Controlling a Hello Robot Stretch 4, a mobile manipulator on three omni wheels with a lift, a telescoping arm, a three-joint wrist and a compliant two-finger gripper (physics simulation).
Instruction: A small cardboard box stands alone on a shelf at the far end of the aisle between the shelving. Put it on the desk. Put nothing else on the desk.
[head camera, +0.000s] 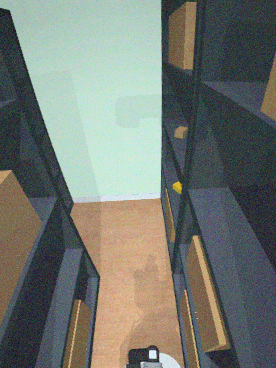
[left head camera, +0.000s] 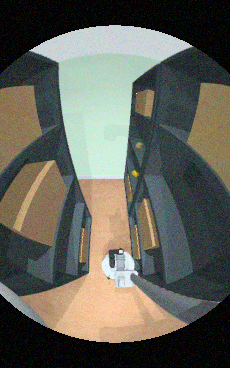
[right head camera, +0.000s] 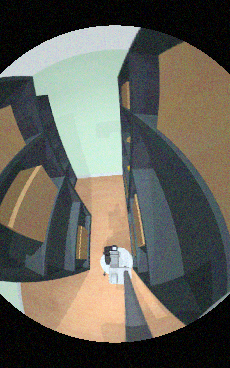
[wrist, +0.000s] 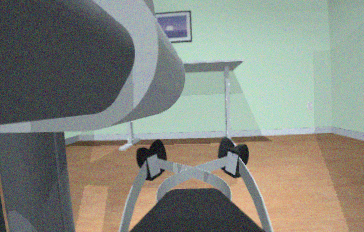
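Observation:
Visible: a white desk (wrist: 226, 65); a framed sunset picture (wrist: 177, 28); a dark shelving unit (head camera: 58, 270); another dark shelving unit (head camera: 222, 202); and my gripper (wrist: 192, 151).

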